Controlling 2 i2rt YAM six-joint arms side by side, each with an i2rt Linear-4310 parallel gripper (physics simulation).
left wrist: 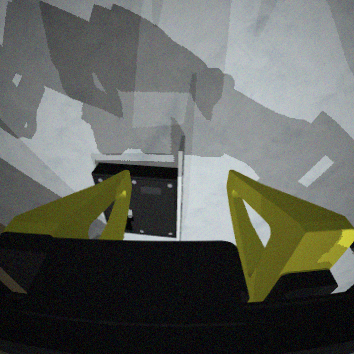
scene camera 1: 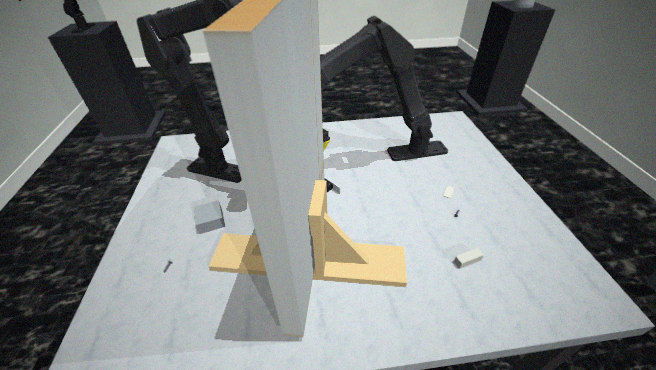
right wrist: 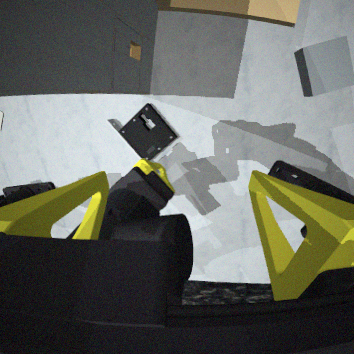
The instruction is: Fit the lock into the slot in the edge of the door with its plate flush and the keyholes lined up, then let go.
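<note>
The lock, a flat black case with a thin metal plate along one side, lies on the table beside the door. The door stands upright; a small square hole shows in its dark face in the right wrist view. The slot cannot be made out. My left gripper is partly open and empty above the lock, its left finger overlapping the lock in the left wrist view; part of it shows behind the door in scene camera 1. My right gripper is wide open and empty, above the table.
A wooden stand holds the door. A grey block lies left of it in scene camera 1. A whitish block, a small pale tile and two screws lie on the table.
</note>
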